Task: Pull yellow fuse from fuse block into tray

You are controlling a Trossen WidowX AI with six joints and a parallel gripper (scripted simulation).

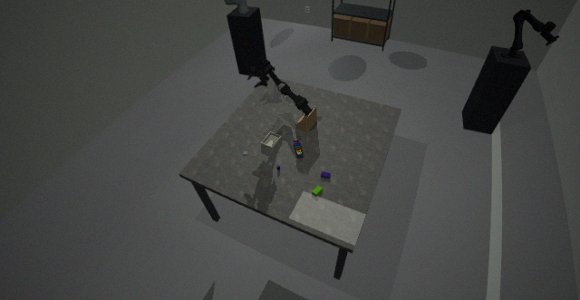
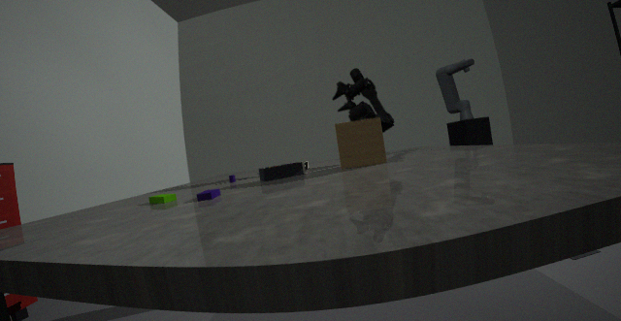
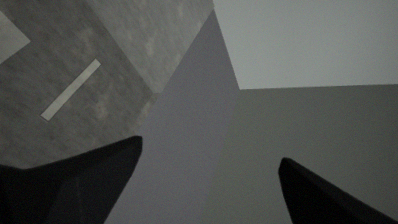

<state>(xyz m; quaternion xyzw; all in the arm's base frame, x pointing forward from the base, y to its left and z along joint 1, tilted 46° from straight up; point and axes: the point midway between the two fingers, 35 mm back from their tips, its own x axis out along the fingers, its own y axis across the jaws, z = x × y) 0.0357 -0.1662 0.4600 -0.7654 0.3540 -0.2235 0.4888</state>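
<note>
My gripper tip is 320 mm short of the yellow fuse, 490 mm to the right of it and 280 mm above it. Round my gripper tip: tray (270 mm ahead, 260 mm to the left, 300 mm below).
</note>
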